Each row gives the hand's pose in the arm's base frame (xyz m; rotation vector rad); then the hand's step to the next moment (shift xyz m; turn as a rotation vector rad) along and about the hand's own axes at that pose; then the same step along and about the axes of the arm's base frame.
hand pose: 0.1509 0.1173 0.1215 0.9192 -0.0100 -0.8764
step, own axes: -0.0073 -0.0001 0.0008 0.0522 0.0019 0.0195
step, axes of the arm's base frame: -0.0052 0.0043 0.0029 0.0289 -0.0475 -0.0043
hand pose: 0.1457 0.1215 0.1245 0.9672 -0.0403 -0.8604
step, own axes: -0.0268 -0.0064 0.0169 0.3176 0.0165 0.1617
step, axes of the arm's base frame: -0.0288 0.0039 0.0142 0.1624 -0.3177 0.0029
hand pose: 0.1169 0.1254 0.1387 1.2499 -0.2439 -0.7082
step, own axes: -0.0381 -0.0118 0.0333 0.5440 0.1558 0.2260
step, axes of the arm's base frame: -0.0512 -0.0044 0.0076 0.3508 -0.4867 0.1064
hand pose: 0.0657 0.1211 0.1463 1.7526 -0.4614 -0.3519
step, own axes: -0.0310 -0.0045 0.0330 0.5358 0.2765 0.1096
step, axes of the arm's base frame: -0.0421 -0.0122 -0.0122 0.3842 -0.4067 0.2502
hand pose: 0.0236 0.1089 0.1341 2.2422 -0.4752 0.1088
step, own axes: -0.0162 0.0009 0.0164 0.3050 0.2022 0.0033
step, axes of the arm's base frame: -0.0166 -0.0079 -0.0139 0.2067 -0.2137 0.2134
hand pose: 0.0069 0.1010 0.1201 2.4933 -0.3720 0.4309
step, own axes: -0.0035 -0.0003 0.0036 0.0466 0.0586 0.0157
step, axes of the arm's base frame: -0.0023 -0.0013 -0.0043 0.0251 -0.0635 0.0344
